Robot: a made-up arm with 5 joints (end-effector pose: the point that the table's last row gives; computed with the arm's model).
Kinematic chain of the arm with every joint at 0, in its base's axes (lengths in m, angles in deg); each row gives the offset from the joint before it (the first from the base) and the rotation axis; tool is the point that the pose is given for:
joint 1: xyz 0 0 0.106 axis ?
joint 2: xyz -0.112 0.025 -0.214 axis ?
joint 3: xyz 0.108 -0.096 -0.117 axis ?
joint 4: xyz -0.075 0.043 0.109 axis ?
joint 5: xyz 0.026 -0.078 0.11 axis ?
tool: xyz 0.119 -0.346 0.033
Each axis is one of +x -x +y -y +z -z.
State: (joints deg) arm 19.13 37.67 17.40 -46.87 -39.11
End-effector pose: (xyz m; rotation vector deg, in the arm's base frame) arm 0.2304 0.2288 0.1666 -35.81 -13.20 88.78
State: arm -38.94 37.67 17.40 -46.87 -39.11
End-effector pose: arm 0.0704 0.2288 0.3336 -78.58 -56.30 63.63
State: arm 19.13 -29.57 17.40 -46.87 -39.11
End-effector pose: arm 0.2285 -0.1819 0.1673 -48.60 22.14 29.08
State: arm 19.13 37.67 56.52 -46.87 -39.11
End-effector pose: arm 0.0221 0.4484 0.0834 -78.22 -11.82 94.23
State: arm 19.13 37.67 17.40 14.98 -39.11
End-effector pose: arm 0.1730 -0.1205 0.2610 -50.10 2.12 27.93
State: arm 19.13 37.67 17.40 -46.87 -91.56
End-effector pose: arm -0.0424 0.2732 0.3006 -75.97 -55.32 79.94
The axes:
joint 1: +y
joint 2: +z
joint 3: -x
joint 4: -z
joint 5: +x

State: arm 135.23 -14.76 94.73 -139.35 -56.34
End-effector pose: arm -0.5376 0.3922 0.5509 -107.80 -49.64 -94.08
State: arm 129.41 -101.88 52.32 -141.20 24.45
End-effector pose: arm -0.5510 -0.2002 0.4168 -63.85 -154.04 47.50
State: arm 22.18 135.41 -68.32 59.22 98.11
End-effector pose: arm -0.3098 0.0763 -0.2899 63.04 124.40 -25.52
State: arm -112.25 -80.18 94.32 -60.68 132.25
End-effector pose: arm 0.6249 0.0049 0.0550 121.92 -45.14 6.91
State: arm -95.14 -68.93 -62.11 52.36 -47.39
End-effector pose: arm 0.3844 -0.1094 -0.6195 97.97 -37.50 -35.11
